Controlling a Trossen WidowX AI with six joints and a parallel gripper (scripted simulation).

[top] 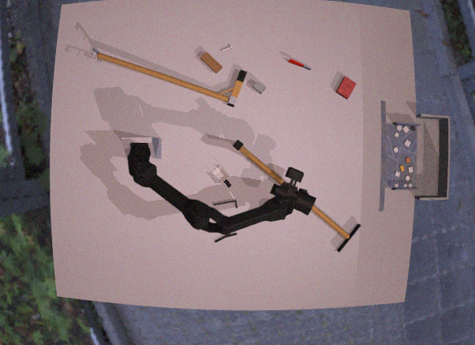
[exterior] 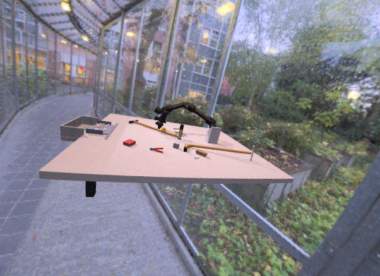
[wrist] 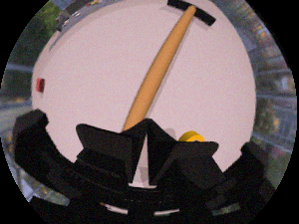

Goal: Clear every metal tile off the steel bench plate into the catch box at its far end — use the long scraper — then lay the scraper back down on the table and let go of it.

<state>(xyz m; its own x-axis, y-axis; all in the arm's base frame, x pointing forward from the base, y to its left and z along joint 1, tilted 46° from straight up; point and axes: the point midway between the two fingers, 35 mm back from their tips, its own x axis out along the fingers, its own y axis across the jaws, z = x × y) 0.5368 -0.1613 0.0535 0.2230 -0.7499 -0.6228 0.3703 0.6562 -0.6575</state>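
Now: the long scraper 5 cm above my gripper tip and 3 cm ahead of it. From my gripper tip the other things lie so: black strip (24 cm behind, 18 cm to the right, 1 cm below); then hex key (22 cm behind, 5 cm to the right, 1 cm below); then yellow tape roll (7 cm to the right, 7 cm behind).
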